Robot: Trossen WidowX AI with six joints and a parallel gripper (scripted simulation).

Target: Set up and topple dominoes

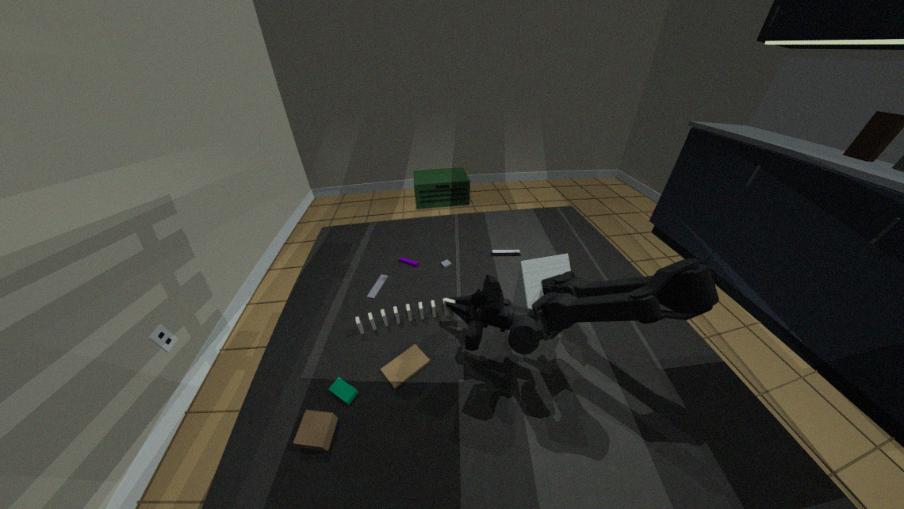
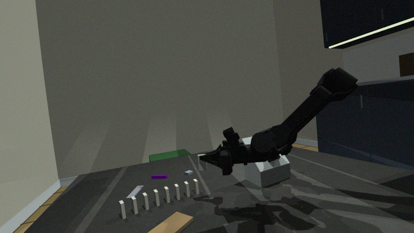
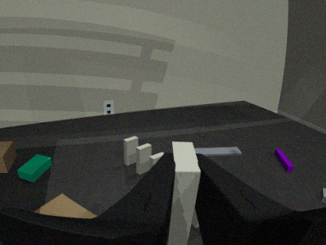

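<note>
The tan flat board lies 150 mm below my gripper tip, 130 mm ahead of it and 50 mm to the left of it. The rest, counted from my gripper tip: green block: 290 mm ahead, 150 mm below, 80 mm to the left; then grey slab: 270 mm to the right, 180 mm ahead, 160 mm below; then small grey block: 310 mm to the right, 150 mm below, 70 mm behind.
</note>
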